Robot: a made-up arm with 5 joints.
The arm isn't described. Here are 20 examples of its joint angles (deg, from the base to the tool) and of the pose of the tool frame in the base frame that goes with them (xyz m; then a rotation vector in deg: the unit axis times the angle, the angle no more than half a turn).
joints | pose
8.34 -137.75 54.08 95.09 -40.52 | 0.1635 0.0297 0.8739 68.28 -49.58 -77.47
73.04 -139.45 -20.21 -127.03 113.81 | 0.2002 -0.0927 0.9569 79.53 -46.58 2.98
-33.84 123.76 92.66 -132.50 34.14 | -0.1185 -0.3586 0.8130 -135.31 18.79 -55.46
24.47 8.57 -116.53 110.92 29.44 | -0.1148 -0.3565 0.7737 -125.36 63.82 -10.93
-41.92 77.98 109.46 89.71 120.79 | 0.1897 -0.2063 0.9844 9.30 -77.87 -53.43
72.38 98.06 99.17 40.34 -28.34 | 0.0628 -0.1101 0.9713 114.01 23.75 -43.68
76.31 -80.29 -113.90 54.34 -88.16 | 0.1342 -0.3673 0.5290 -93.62 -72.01 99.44
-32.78 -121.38 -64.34 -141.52 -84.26 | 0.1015 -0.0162 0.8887 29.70 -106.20 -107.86
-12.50 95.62 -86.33 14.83 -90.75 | -0.1229 -0.1853 0.9461 103.65 -90.04 -114.23
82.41 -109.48 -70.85 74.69 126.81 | 0.1500 -0.4194 0.5946 -77.86 30.77 -82.59
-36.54 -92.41 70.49 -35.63 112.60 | 0.1728 0.0417 0.4801 -105.35 -79.97 82.97
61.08 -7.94 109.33 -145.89 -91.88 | -0.0894 -0.3038 0.5239 -34.07 -49.53 91.24
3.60 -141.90 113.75 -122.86 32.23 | -0.0500 0.0321 0.4842 12.97 -66.41 136.89
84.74 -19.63 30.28 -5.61 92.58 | -0.1380 -0.3905 0.7062 -107.59 104.37 -7.86
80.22 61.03 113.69 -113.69 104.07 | -0.2190 0.0072 0.7234 22.07 -135.30 82.41
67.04 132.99 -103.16 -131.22 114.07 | 0.3009 -0.1715 0.7787 -134.53 -42.28 -16.38
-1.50 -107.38 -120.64 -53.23 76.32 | 0.2598 -0.0315 0.8182 76.95 -40.55 -26.09
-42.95 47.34 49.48 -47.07 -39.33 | 0.1242 -0.3417 0.8425 -82.64 38.39 139.38
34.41 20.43 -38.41 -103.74 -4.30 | 0.2557 -0.2381 0.7854 -119.91 -100.85 54.43
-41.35 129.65 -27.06 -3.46 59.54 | -0.1640 -0.1585 0.9379 132.77 -38.69 71.58
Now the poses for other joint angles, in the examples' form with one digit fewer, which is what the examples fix.
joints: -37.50 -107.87 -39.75 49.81 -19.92
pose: 0.176 0.043 0.558 18.9 83.7 -113.8
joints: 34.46 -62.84 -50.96 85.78 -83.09
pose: 0.081 -0.379 0.769 -14.5 20.7 154.2
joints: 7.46 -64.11 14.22 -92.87 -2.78
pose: 0.208 0.036 0.556 -15.4 -114.8 86.3
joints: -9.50 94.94 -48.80 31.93 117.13
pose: -0.139 -0.100 0.969 86.8 -13.4 90.5
